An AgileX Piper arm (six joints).
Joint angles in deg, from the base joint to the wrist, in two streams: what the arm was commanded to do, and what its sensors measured. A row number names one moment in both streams.
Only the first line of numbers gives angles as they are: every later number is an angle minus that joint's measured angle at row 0.
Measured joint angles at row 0:
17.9, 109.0, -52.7, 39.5, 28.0, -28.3
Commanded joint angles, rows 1 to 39:
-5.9, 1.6, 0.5, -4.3, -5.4, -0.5
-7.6, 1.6, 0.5, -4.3, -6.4, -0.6
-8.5, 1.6, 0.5, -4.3, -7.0, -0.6
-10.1, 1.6, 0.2, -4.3, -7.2, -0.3
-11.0, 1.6, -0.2, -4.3, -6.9, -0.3
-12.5, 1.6, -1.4, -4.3, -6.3, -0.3
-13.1, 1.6, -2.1, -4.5, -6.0, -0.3
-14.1, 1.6, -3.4, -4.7, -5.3, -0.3
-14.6, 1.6, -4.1, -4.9, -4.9, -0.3
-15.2, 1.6, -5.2, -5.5, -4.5, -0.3
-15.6, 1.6, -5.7, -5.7, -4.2, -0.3
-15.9, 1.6, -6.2, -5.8, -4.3, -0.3
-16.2, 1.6, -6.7, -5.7, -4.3, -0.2
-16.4, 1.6, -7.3, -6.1, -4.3, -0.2
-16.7, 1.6, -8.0, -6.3, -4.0, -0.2
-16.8, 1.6, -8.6, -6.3, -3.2, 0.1
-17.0, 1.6, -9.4, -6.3, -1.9, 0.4
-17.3, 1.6, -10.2, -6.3, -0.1, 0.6
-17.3, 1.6, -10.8, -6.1, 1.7, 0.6
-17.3, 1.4, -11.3, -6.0, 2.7, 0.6
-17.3, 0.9, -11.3, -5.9, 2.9, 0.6
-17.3, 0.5, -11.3, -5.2, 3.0, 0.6
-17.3, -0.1, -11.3, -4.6, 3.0, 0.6
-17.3, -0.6, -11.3, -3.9, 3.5, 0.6
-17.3, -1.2, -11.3, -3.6, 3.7, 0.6
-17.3, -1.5, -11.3, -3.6, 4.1, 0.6
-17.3, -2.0, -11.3, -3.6, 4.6, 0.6
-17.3, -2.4, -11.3, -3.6, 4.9, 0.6
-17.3, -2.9, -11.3, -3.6, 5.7, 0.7
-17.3, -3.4, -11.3, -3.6, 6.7, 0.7
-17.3, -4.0, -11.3, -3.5, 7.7, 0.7
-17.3, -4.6, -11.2, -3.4, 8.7, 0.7
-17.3, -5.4, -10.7, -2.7, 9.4, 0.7
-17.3, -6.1, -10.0, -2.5, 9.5, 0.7
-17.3, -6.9, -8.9, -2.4, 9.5, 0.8
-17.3, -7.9, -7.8, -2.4, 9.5, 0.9
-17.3, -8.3, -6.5, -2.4, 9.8, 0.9
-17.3, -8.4, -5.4, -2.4, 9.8, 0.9
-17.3, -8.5, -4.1, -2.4, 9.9, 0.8
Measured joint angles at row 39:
-16.9, -6.9, -8.4, -2.7, 8.9, 0.6
